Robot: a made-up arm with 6 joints.
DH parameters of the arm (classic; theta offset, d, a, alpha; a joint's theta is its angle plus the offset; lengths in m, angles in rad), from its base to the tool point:
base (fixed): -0.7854 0 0.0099 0
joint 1: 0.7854 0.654 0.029 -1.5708
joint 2: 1.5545 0 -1.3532 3.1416
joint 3: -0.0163 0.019 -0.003 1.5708
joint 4: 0 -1.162 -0.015 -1.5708
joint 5: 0 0.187 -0.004 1.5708
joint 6: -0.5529 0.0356 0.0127 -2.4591
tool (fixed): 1.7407 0.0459 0 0
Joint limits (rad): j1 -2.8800..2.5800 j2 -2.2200..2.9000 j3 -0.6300..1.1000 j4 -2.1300..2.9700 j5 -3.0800..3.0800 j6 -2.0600..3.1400
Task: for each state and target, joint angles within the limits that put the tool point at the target. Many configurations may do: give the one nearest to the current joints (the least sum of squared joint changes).
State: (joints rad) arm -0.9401 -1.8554 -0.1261 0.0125 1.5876 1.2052
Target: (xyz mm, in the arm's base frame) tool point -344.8 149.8 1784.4
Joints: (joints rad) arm -1.0829 -1.2041 -0.5879 -0.0769 1.5930 1.1983
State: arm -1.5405 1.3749 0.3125 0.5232 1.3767 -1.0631
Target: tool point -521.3 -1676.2 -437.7
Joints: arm -1.7823 1.5562 0.2142 0.4994 1.3737 -1.0599
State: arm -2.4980 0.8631 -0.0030 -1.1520 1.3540 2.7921
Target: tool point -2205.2 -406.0 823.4
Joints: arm -2.8800 1.0860 0.7150 -0.5910 1.2128 2.6472
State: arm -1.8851 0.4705 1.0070 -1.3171 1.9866 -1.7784
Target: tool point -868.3 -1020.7 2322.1
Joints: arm -2.2246 0.1469 0.5504 -1.3024 1.9902 -1.7954
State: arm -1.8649 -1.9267 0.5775 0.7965 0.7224 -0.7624
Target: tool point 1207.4 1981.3 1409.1
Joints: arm -2.1745 -1.4736 0.9765 0.8680 0.7670 -0.7448
